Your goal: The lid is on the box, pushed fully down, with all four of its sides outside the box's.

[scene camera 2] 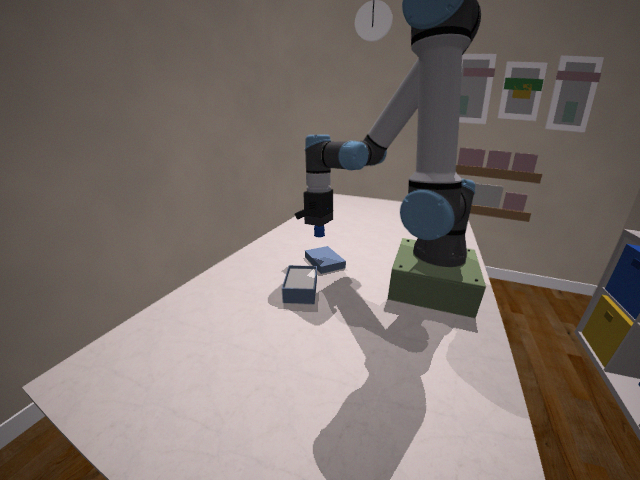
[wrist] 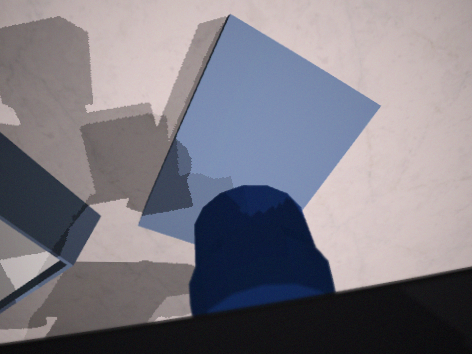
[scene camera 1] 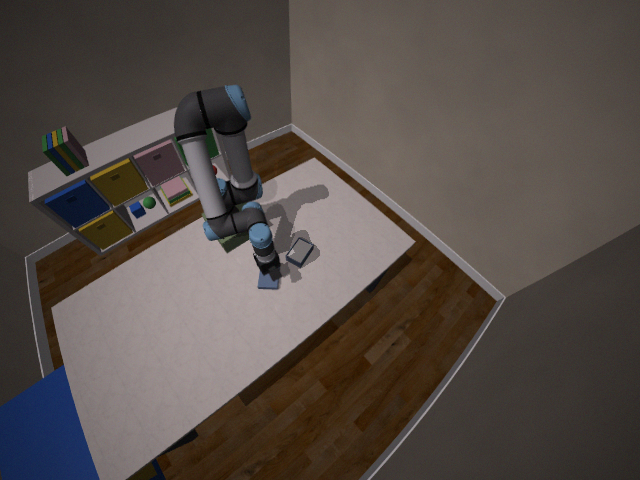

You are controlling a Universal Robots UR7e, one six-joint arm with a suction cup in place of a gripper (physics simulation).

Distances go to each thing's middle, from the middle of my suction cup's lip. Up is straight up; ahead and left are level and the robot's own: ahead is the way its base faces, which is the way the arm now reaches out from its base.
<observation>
I see my suction cup 20 mm past the blue lid (scene camera 2: 326, 260), 10 mm to the left of it and 110 mm above it. Also, from my suction cup: blue box (wrist: 52, 225): 40 mm behind, 180 mm to the left, 100 mm below.
</observation>
